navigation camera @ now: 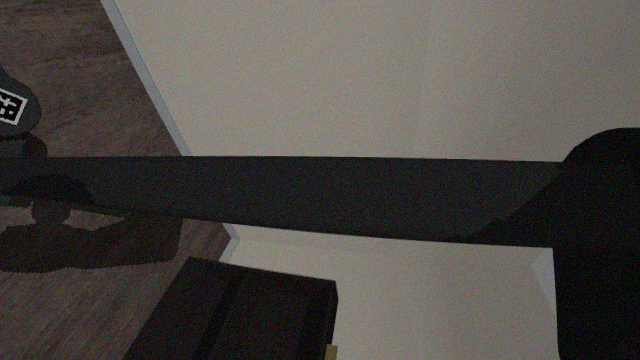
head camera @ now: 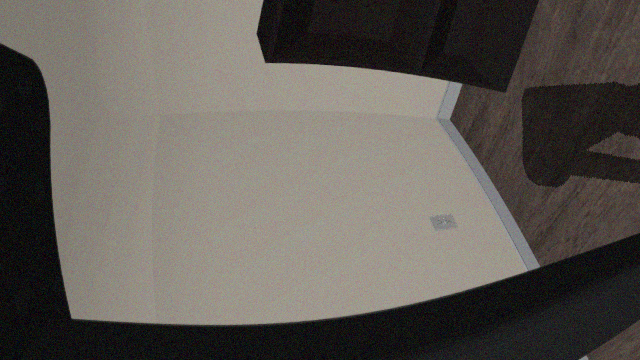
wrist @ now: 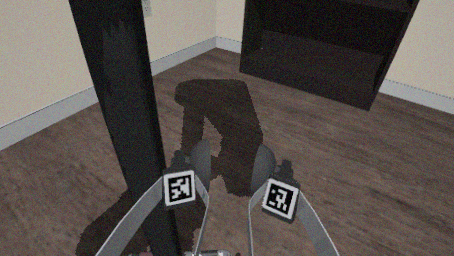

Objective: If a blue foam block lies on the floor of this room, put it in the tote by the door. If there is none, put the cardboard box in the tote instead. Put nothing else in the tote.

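Places are measured from the robot's base along level axes (x up, y left, z back), in millimetres.
Where they show: gripper, between the fingertips: [wrist: 232, 159].
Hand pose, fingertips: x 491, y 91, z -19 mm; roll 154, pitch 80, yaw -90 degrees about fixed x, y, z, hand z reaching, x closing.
After its pixels a point has its place.
My gripper [wrist: 232, 159] @(x 491, y 91, z -19 mm) is open in the wrist view, with its two rounded fingertips apart above the wood floor and nothing between them. One finger with its marker also shows at the left edge of the navigation view. A small tan object [navigation camera: 331, 352] @(x 1090, y 1224, z -559 mm) is partly visible at the bottom edge of the navigation view, against the top of the dark shelf; I cannot tell whether it is the cardboard box. No blue foam block, tote or door shows in these views.
A dark shelf unit [head camera: 434, 30] @(x 308, y 1506, z -487 mm) [navigation camera: 217, 315] @(x 266, y 1425, z -598 mm) [wrist: 305, 90] @(x 9, y 1104, z -589 mm) stands against the wall near a room corner. A wall outlet [head camera: 444, 222] @(x 399, y 1324, z 309 mm) is on the adjoining wall. My dark mast [wrist: 120, 100] @(x 532, y 116, z 67 mm) crosses the wrist view's left. The robot's shadow [wrist: 240, 130] @(x 1, y 748, z -156 mm) lies on the floor.
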